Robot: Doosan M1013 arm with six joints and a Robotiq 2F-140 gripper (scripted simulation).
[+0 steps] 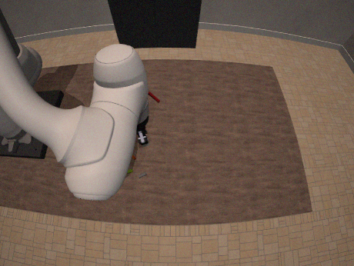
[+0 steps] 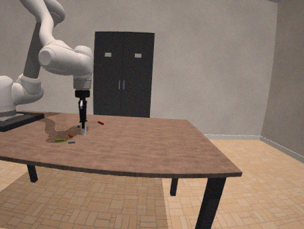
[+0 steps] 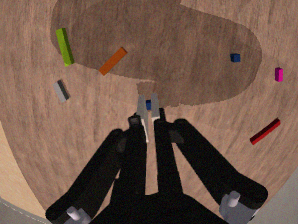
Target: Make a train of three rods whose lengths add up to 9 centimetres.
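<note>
The grey rod lies 13 cm to the right of my hand, 3 cm below it and 1 cm behind it. Also, from my hand: orange rod: 6 cm behind, 5 cm to the right, 3 cm below; then magenta rod: 20 cm to the left, 7 cm behind, 3 cm below; then lime rod: 11 cm to the right, 8 cm behind, 3 cm below.
</note>
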